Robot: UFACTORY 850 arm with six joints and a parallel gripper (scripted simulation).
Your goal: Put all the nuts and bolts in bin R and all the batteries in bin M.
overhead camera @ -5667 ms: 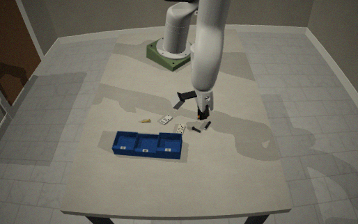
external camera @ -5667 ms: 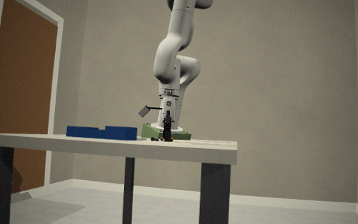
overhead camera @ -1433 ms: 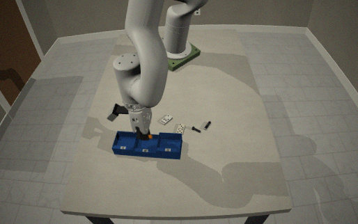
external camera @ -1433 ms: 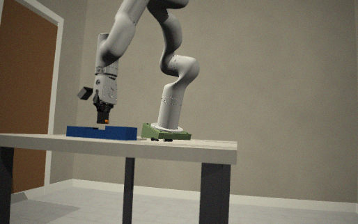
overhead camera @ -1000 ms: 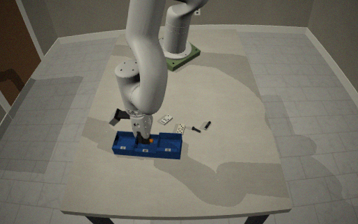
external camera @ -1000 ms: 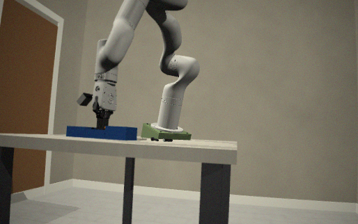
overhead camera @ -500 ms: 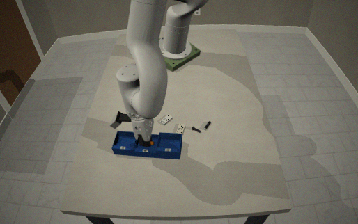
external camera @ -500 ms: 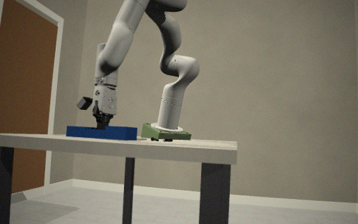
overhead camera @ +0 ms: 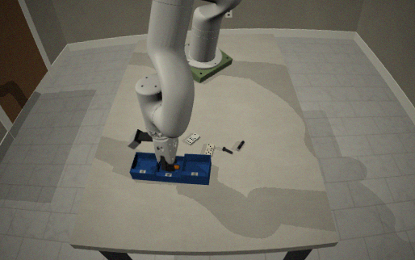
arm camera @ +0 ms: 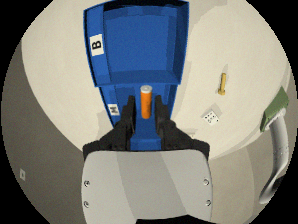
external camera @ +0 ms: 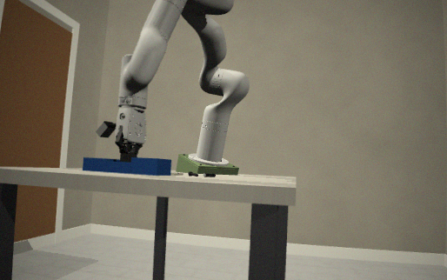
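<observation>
The blue bin lies 20 mm below my hand and 10 mm ahead of it. Also, from my hand: orange battery 20 mm below; then tan bolt 120 mm behind, 30 mm below, 10 mm to the right; then domino 130 mm behind, 70 mm to the left, 30 mm below.
</observation>
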